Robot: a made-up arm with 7 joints.
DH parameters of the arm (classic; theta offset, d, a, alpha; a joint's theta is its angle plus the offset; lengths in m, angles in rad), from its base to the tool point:
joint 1: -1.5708 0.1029 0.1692 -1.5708
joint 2: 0 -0.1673 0.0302 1.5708
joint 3: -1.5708 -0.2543 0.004 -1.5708
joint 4: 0 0.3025 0.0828 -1.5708
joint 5: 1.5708 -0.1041 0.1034 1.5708
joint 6: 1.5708 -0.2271 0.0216 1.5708
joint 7: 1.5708 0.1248 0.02 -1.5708
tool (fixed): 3.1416 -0.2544 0 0
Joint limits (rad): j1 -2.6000..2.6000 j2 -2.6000..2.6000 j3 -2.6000..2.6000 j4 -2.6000..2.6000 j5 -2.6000..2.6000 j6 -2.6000..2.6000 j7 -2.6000..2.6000
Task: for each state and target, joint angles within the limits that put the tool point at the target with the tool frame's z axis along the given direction. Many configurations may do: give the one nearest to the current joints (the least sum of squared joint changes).
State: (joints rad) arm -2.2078 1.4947 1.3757 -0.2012 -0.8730 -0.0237 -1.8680
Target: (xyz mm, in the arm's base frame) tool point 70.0 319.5 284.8 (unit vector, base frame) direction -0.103 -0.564 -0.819
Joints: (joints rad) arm -1.7555 1.5680 1.6710 -0.1408 -0.5276 -0.0967 -1.6988
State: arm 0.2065 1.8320 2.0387 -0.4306 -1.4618 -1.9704 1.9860
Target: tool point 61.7 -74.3 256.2 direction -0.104 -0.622 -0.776
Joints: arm 0.3797 1.5789 2.0242 -0.6020 -1.8617 -1.8168 2.1727
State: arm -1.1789 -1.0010 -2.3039 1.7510 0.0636 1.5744 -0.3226
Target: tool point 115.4 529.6 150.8 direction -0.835 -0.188 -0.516
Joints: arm -1.9437 -0.8715 -1.8234 1.3959 -0.0581 1.7446 -1.0031
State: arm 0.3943 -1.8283 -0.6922 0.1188 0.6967 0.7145 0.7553
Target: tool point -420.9 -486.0 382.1 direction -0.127 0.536 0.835
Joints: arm 0.0346 -1.7895 -0.8541 -0.1700 1.4677 0.8298 0.8455
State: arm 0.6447 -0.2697 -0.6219 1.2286 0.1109 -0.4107 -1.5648
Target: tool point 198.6 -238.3 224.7 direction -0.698 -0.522 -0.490
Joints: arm 0.7039 -0.3154 -0.3969 0.9457 0.1409 -0.5405 -1.0163
